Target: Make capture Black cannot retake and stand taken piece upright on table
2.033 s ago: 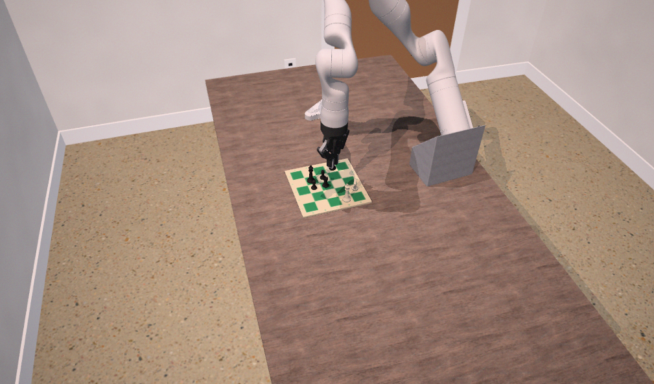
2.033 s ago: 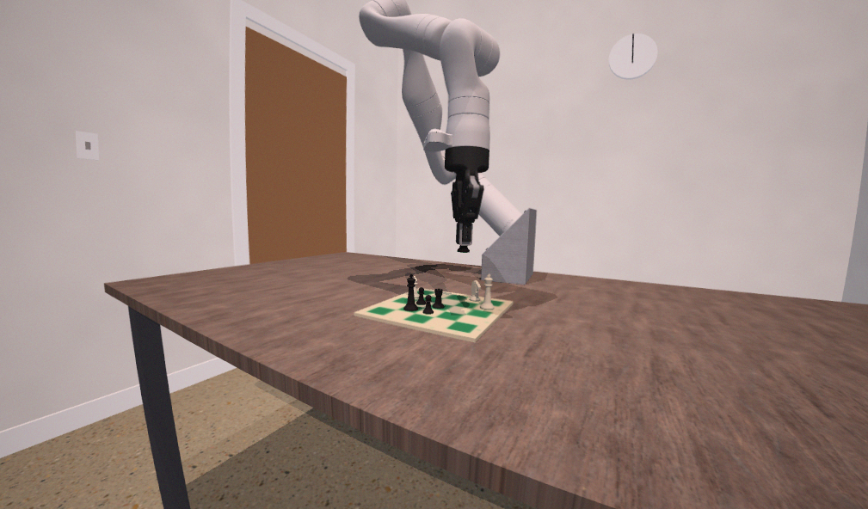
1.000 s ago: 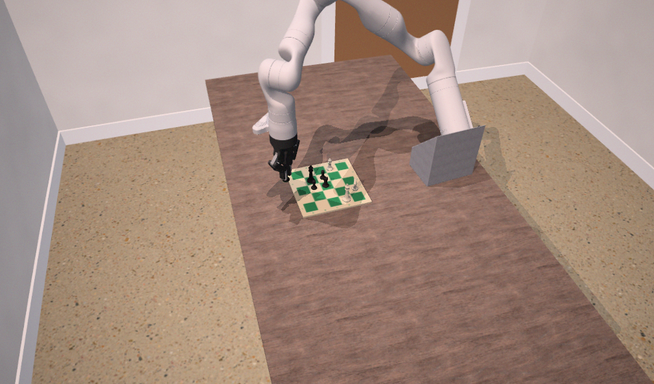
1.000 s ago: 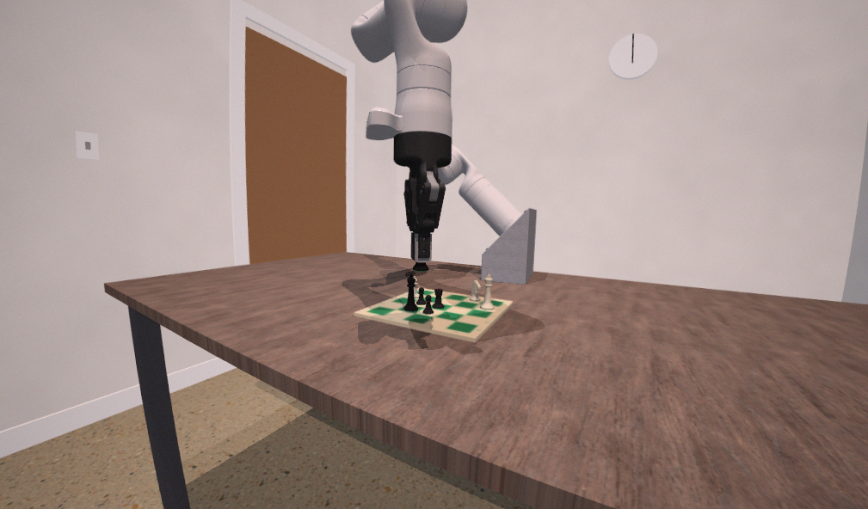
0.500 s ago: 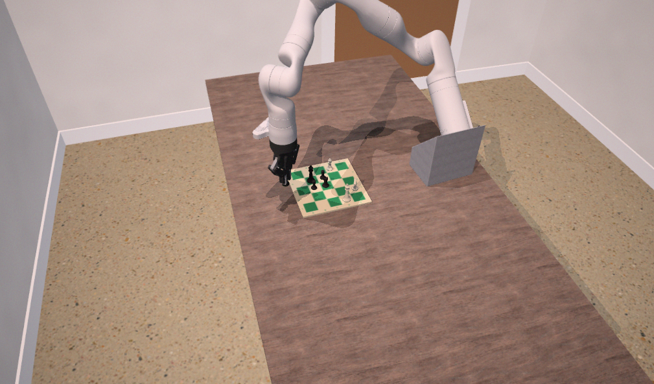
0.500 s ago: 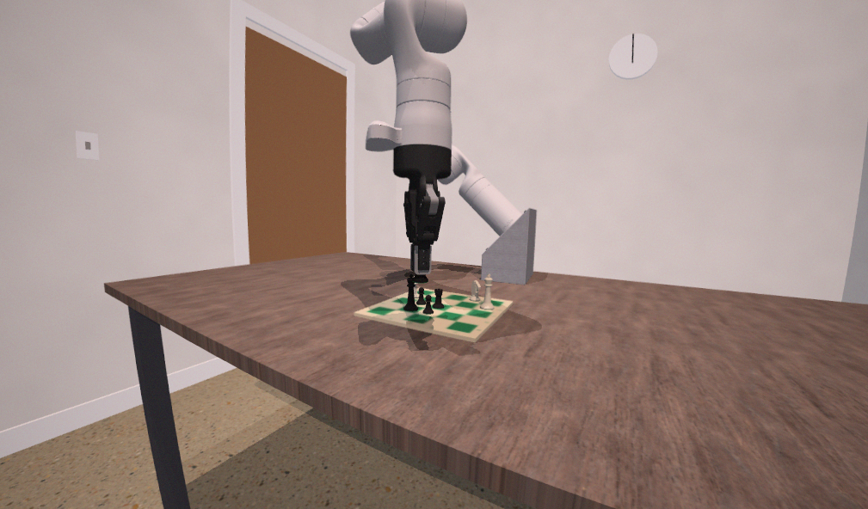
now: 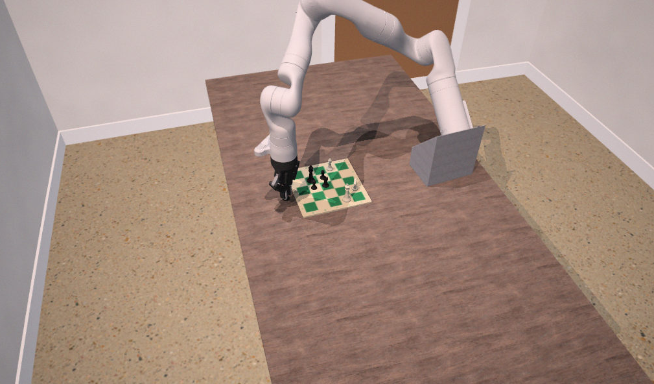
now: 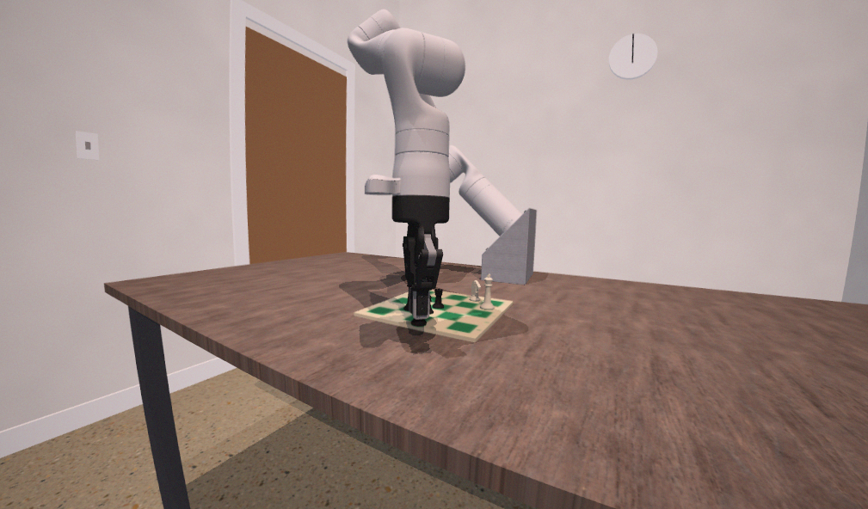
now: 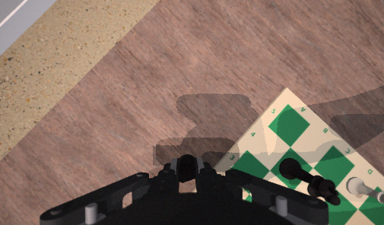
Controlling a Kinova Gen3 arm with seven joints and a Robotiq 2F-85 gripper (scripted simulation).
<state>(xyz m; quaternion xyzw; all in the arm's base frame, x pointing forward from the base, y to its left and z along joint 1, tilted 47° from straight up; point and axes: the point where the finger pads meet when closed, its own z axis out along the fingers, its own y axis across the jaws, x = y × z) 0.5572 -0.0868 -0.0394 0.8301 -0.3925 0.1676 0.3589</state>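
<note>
My gripper is now 110 mm past the black king, 70 mm to the left of it and 20 mm above it. Also, from my hand: cream chessboard 140 mm behind, 30 mm to the right, 50 mm below; then white pawn 180 mm behind, 100 mm to the right, 30 mm below.
</note>
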